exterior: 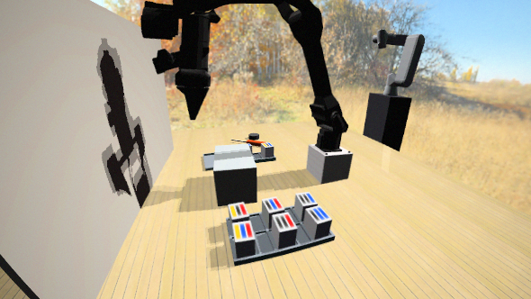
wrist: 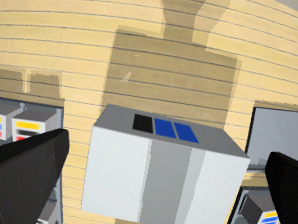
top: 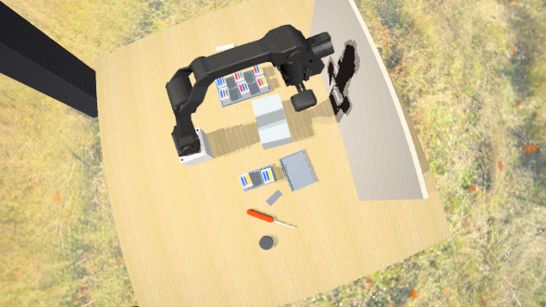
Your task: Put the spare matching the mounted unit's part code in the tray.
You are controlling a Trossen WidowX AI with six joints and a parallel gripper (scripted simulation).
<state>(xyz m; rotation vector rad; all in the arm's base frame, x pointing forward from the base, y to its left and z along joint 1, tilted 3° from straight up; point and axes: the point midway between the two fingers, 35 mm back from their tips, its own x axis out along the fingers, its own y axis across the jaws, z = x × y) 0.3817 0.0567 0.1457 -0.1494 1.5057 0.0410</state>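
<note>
The white spare is 24 cm behind my gripper tip, 18 cm to the left of it and 18 cm below it. Round my gripper tip: curved beige panel (17 cm ahead, 3 cm to the right, 1 cm above); pale grey box (9 cm behind, 2 cm to the right, 17 cm below); grey-blue tray (4 cm behind, 21 cm to the right, 21 cm below).
</note>
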